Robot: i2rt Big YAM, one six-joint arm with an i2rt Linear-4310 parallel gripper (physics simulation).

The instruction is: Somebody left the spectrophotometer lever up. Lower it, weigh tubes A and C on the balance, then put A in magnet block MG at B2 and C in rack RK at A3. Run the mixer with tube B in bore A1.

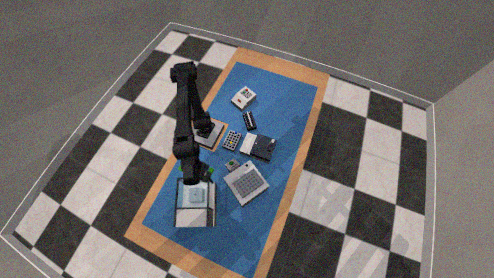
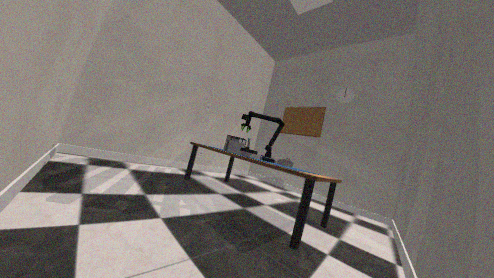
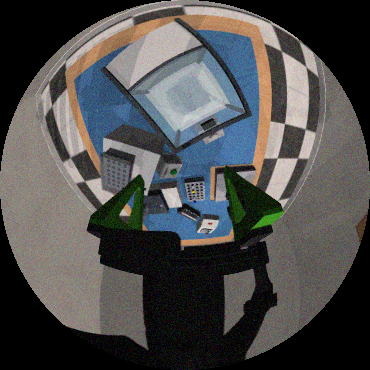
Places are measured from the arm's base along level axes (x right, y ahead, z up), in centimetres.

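Pixels of known places: gripper, between the fingertips: [image 2: 244, 131] [image 3: 181, 173]; arm's base, origin of its link: [image 1: 205, 129].
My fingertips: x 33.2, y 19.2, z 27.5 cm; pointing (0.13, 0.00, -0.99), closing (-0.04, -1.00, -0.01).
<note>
Ahead of a thing's pixels: the offset from my fingertips to its top centre. "*": to the spot under its first point.
My gripper [image 1: 195, 169] [image 2: 246, 128] [image 3: 181, 173] is open and empty, high above the table beside the balance. The glass-walled balance {dx +7.5, dy -2.4, dz -8.8 cm} [image 1: 191, 217] [image 3: 156, 56] has a pale pan; I cannot make out a tube on it. The rack [image 1: 232, 140] [image 3: 195, 190] shows yellow and blue spots; tube letters are unreadable. The black narrow block {dx -51.0, dy +5.1, dz -26.2 cm} [image 1: 249, 120] [image 3: 189, 212] looks like the magnet block. The white and dark device {* dx -32.8, dy +17.5, dz -23.0 cm} [image 1: 257, 146] [image 3: 156, 201] may be the spectrophotometer; its lever position is unclear. The large white device with a grey bored block {dx -11.3, dy +16.1, dz -12.0 cm} [image 1: 246, 183] [image 3: 117, 171] looks like the mixer.
A small box with a green button {* dx -16.5, dy +7.2, dz -23.9 cm} [image 1: 232, 164] [image 3: 171, 167] stands by the bored-block device. A white keypad device with red marks {dx -66.0, dy -5.4, dz -24.1 cm} [image 1: 243, 97] [image 3: 207, 224] stands beyond the black block. The arm's base plate [image 1: 213, 136] [image 3: 243, 170] is at the table edge beside the rack.
</note>
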